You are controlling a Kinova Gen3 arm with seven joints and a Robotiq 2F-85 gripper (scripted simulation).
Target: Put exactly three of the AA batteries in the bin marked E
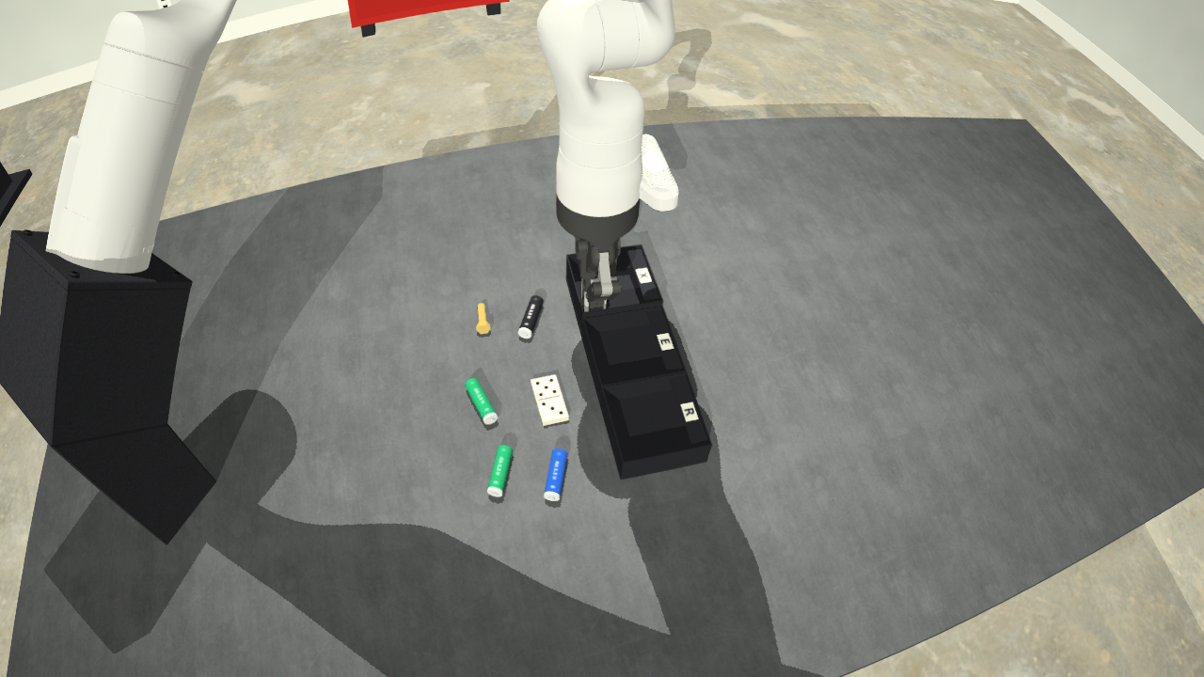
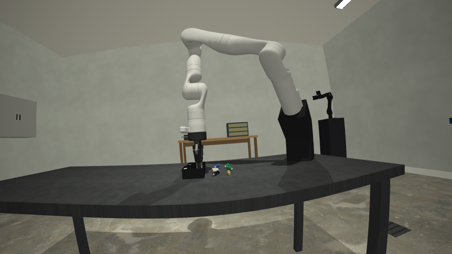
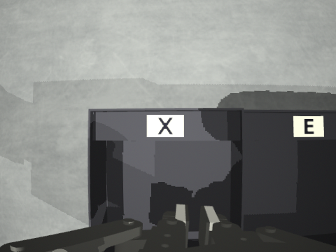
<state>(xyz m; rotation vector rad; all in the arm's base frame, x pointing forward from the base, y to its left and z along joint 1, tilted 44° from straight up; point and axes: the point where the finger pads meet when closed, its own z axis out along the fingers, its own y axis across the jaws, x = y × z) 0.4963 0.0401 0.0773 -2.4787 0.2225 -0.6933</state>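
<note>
My gripper is now 7 cm past the blue AA battery, 18 cm to the left of it and 3 cm above it. Round my hand: white domino (6 cm behind, 10 cm to the right, 3 cm below); then black bin marked E (3 cm ahead, 7 cm to the right, 2 cm below); then black AA battery (7 cm behind, 3 cm below).
</note>
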